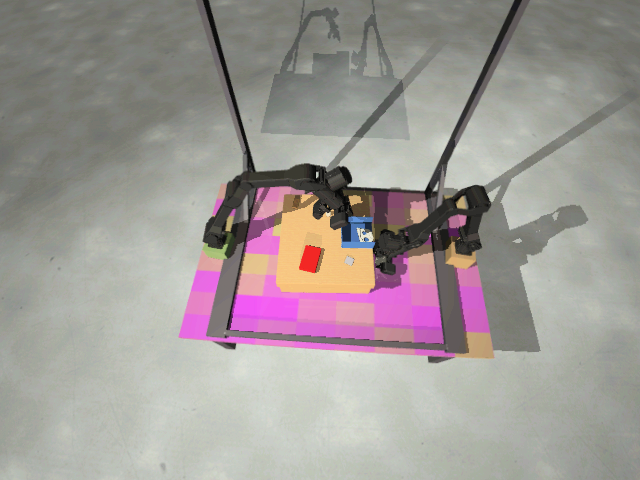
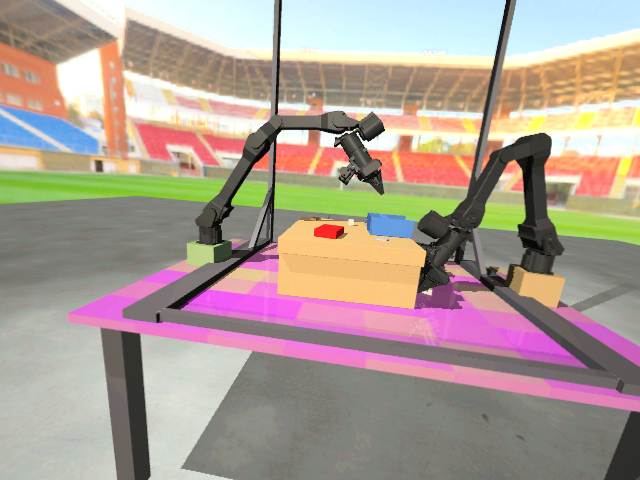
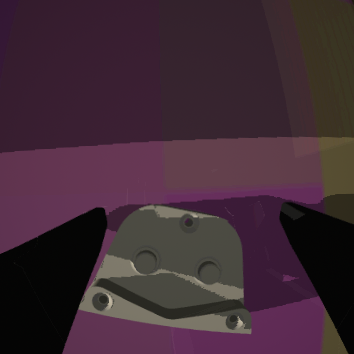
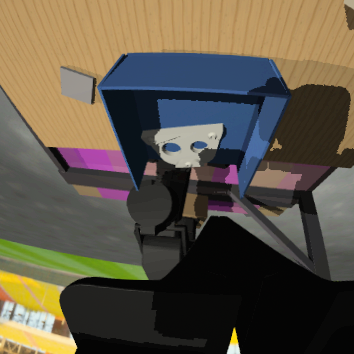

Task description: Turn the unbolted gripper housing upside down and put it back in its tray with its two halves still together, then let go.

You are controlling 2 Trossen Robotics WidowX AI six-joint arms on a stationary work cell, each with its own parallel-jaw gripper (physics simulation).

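Seen in the pictures: left gripper, fingertip midpoint: (image 1: 376, 257) (image 3: 194, 213); right gripper, fingertip midpoint: (image 1: 352, 215) (image 2: 382, 194) (image 4: 216, 223); left arm's base, origin of the base link: (image 1: 463, 247) (image 2: 535, 270) (image 4: 186, 220); right arm's base, origin of the base link: (image 1: 217, 241) (image 2: 210, 242).
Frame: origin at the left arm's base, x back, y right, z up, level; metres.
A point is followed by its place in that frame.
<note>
The gripper housing is in two separate halves. One pale half (image 4: 189, 144) @[x -0.421, y -0.064, z 0.085 m] (image 1: 365, 234) @[x -0.414, y -0.066, z 0.086 m] with two round holes lies inside the blue tray (image 4: 189, 70) @[x -0.508, y -0.079, z 0.103 m] (image 1: 356, 221) @[x -0.457, y -0.015, z 0.095 m] (image 2: 390, 225) @[x -0.443, y -0.122, z 0.105 m] on the wooden box (image 1: 318, 286) @[x -0.558, y -0.288, z 0.044 m] (image 2: 347, 276) @[x -0.535, y -0.264, z -0.019 m]. The other grey half (image 3: 175, 274) @[x -0.315, y -0.074, z -0.082 m] lies flat on the pink table top beside the box. My left gripper (image 3: 194, 213) @[x -0.345, y -0.067, z -0.085 m] (image 1: 385, 267) (image 2: 428, 283) is open, low over that half, with a finger on each side of it and not touching it. My right gripper (image 2: 379, 188) @[x -0.477, y -0.052, z 0.188 m] (image 1: 339, 221) (image 4: 216, 223) @[x -0.477, y -0.052, z 0.188 m] is shut and empty, hanging above the tray.
A red block (image 1: 310, 258) @[x -0.603, y -0.203, z 0.092 m] (image 2: 329, 230) @[x -0.597, y -0.244, z 0.091 m] and a small grey cube (image 1: 350, 260) @[x -0.457, y -0.176, z 0.074 m] (image 4: 77, 84) @[x -0.464, y -0.176, z 0.074 m] lie on the box top. The box's side wall stands close beside the left gripper. Dark frame rails (image 1: 451, 305) @[x -0.027, y -0.232, z -0.069 m] run along the table's edges.
</note>
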